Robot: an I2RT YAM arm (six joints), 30 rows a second.
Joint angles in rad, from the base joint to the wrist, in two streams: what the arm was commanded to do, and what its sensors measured. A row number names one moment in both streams.
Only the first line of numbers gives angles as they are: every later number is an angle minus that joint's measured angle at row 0.
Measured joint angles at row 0:
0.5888, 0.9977, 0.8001, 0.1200, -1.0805, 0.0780
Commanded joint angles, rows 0 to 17:
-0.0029, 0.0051, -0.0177, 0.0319, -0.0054, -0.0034
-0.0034, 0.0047, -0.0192, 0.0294, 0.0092, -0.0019
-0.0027, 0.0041, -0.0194, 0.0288, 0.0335, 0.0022
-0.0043, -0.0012, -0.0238, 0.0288, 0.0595, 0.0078
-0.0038, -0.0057, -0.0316, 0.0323, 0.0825, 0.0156
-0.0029, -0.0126, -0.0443, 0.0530, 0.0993, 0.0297
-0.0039, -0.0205, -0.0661, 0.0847, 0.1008, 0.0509
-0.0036, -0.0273, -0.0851, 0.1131, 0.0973, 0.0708
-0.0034, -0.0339, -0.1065, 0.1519, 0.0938, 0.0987
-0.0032, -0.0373, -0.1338, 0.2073, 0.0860, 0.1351
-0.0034, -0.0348, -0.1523, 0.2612, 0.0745, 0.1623
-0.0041, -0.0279, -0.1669, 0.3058, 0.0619, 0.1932
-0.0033, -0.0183, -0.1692, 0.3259, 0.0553, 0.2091
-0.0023, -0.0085, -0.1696, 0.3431, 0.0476, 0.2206
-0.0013, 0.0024, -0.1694, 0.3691, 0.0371, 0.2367
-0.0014, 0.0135, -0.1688, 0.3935, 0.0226, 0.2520
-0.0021, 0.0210, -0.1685, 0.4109, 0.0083, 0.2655
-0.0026, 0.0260, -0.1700, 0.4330, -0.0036, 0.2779
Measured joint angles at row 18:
-0.0004, 0.0149, -0.1693, 0.2918, 0.0473, 0.2087
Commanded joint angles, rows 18 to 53:
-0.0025, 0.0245, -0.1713, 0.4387, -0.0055, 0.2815
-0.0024, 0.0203, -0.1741, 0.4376, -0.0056, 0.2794
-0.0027, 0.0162, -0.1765, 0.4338, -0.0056, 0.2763
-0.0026, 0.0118, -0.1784, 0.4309, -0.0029, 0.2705
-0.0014, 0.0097, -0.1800, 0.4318, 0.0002, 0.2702
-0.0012, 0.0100, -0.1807, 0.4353, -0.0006, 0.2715
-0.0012, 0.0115, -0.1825, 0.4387, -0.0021, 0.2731
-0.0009, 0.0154, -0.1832, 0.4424, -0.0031, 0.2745
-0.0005, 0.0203, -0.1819, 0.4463, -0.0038, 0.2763
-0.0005, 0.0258, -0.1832, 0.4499, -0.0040, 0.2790
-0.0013, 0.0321, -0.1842, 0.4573, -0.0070, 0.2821
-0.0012, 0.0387, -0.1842, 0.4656, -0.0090, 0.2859
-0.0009, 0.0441, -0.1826, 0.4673, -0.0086, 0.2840
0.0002, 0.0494, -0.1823, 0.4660, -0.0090, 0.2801
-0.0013, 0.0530, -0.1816, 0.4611, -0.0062, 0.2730
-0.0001, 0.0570, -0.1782, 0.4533, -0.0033, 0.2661
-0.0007, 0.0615, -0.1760, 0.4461, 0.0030, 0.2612
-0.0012, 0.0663, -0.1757, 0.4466, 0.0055, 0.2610
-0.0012, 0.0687, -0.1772, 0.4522, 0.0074, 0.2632
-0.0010, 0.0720, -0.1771, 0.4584, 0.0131, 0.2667
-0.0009, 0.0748, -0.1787, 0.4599, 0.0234, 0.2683
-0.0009, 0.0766, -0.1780, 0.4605, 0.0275, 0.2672
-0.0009, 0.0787, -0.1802, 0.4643, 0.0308, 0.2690
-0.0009, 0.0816, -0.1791, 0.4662, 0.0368, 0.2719
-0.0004, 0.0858, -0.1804, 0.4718, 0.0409, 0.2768
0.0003, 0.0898, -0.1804, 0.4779, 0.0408, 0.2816
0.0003, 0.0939, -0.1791, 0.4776, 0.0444, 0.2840
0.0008, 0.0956, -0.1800, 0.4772, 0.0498, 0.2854
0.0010, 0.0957, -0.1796, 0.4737, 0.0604, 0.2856
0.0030, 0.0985, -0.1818, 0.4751, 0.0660, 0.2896
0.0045, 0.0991, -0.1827, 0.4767, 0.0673, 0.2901
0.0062, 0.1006, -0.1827, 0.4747, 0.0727, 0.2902
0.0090, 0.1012, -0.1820, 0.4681, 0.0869, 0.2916
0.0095, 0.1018, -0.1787, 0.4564, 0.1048, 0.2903
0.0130, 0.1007, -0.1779, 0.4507, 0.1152, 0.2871
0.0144, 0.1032, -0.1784, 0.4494, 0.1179, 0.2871
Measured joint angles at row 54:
0.0046, 0.1008, -0.1747, 0.4310, 0.0789, 0.2857
